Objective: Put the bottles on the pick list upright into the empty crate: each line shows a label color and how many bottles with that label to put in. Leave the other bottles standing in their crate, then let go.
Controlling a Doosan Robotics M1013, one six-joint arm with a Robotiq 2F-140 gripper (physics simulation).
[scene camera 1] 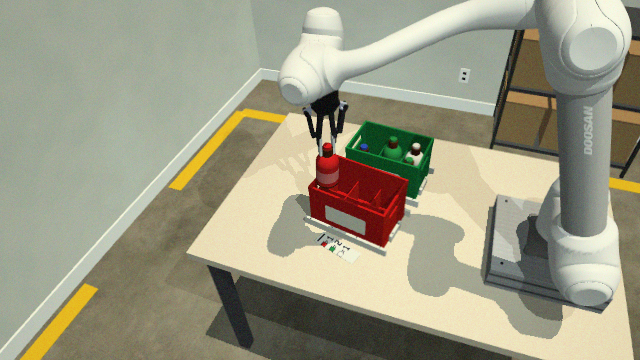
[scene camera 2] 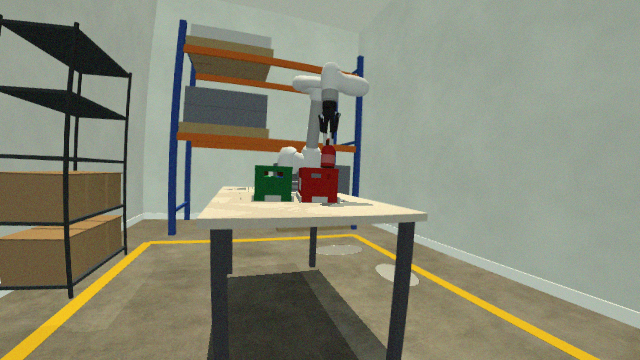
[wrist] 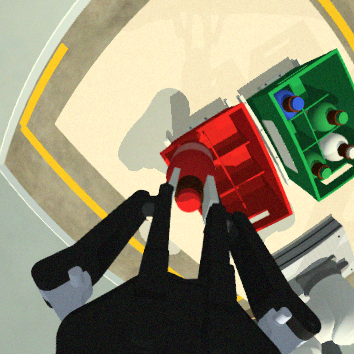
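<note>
My gripper is shut on the neck of the red bottle. The bottle is upright, over the far-left end of the red crate, its base at about the rim. The crate's visible compartments are empty. The green crate holds a blue bottle, a green bottle, another green bottle and a white bottle. The pick list shows red 1, green 2, white 1.
Both crates stand side by side on the table, with white rails along their bases. The arm's base plate is at the right end in scene camera 1. A black shelf unit and a blue-orange rack stand beyond the table.
</note>
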